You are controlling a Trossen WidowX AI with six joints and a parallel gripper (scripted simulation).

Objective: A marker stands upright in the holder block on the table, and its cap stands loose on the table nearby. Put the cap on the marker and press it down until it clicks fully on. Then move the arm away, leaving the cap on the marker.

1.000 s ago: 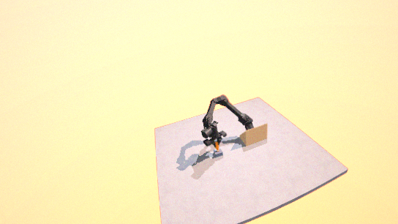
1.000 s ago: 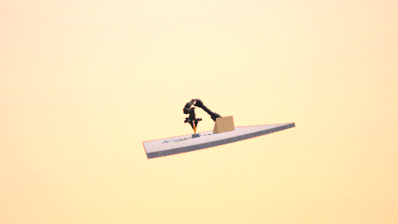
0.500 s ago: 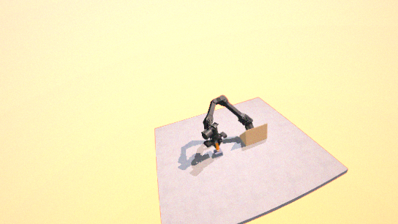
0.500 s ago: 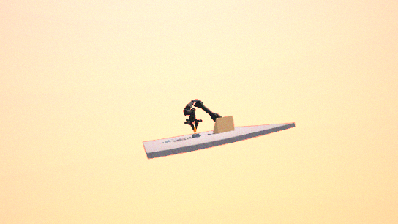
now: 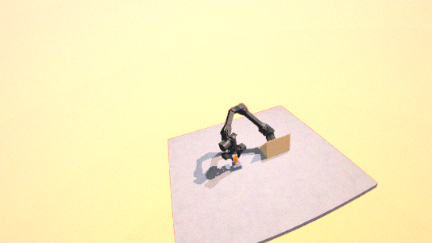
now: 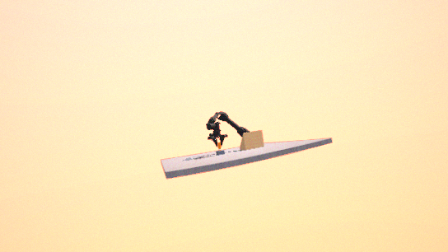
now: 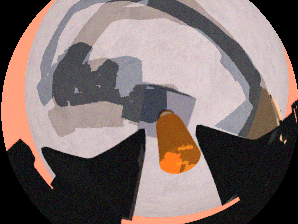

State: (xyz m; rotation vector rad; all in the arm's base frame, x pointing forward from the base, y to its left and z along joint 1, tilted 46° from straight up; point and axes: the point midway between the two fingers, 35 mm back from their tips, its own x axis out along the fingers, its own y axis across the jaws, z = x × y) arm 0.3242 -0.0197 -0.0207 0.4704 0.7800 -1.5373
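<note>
Now: gripper tip 1 cm below the orange cap. Round my gripper tip: holder block (6 cm below).
</note>
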